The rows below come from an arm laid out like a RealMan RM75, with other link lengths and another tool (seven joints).
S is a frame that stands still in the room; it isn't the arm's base.
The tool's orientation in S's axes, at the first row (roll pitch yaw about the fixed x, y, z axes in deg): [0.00 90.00 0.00]
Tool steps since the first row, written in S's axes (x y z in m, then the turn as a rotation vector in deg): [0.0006 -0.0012 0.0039 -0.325 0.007 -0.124]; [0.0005 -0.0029 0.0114 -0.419 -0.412 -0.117]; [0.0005 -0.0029 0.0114 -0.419 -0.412 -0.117]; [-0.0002 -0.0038 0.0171 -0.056 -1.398 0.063]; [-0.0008 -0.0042 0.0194 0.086 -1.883 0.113]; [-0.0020 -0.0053 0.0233 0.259 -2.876 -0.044]
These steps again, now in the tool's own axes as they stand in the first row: [-0.0039 -0.0012 0.0006 0.124 0.007 -0.325]; [-0.0114 -0.0029 0.0005 0.117 -0.412 -0.419]; [-0.0114 -0.0029 0.0005 0.117 -0.412 -0.419]; [-0.0171 -0.0038 -0.0002 -0.063 -1.398 -0.056]; [-0.0194 -0.0042 -0.0008 -0.113 -1.883 0.086]; [-0.0233 -0.0053 -0.0020 0.044 -2.876 0.259]
